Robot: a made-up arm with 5 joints.
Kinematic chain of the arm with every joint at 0, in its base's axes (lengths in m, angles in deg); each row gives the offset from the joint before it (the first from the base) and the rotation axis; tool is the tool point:
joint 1: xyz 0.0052 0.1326 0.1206 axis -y
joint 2: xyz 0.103 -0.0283 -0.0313 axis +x
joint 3: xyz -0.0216 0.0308 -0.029 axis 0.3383 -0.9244 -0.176
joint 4: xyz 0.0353 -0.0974 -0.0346 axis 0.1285 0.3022 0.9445
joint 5: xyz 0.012 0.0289 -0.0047 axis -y
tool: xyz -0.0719 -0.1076 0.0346
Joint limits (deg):
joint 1: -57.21..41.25
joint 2: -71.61..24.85
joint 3: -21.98..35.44
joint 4: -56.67..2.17
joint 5: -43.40..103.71
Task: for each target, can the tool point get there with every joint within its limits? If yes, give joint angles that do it. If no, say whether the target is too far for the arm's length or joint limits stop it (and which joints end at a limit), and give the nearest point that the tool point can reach.
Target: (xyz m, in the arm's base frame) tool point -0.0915 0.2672 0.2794
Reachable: no: joint limits stop it (at a limit: joint 1, joint 2, joint 3, joint 5) | nearest point 0.0073 0.0977 0.2298 | short by 0.202 m
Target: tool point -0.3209 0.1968 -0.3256
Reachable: no: too far | nearest point -0.1179 0.0855 -0.1063 | short by 0.319 m
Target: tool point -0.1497 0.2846 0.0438
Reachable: no: joint limits stop it (at a limit: joint 1, joint 2, joint 3, joint 4) | nearest point -0.1057 0.1245 -0.0142 | short by 0.176 m
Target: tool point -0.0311 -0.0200 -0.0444
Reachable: yes | joints -28.77 9.15 -15.32 -18.19 76.17
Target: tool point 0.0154 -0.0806 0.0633
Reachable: yes | joints -46.80 -42.32 -13.37 -42.35 92.46
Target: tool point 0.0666 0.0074 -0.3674
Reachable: no: too far | nearest point 0.0394 0.0523 -0.1514 | short by 0.222 m
